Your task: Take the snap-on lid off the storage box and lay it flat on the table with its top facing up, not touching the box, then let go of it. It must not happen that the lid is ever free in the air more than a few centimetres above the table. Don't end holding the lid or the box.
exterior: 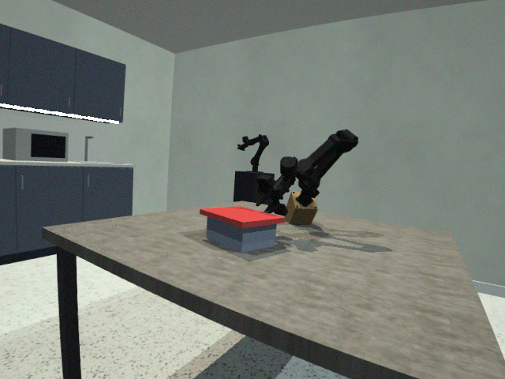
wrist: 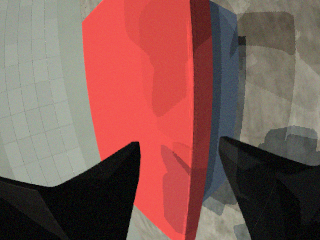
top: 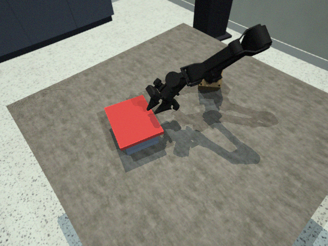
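Right now the red lid is 110 mm ahead of my hand and 30 mm below it. The rest, counted from my hand: blue storage box 110 mm ahead, 80 mm below.
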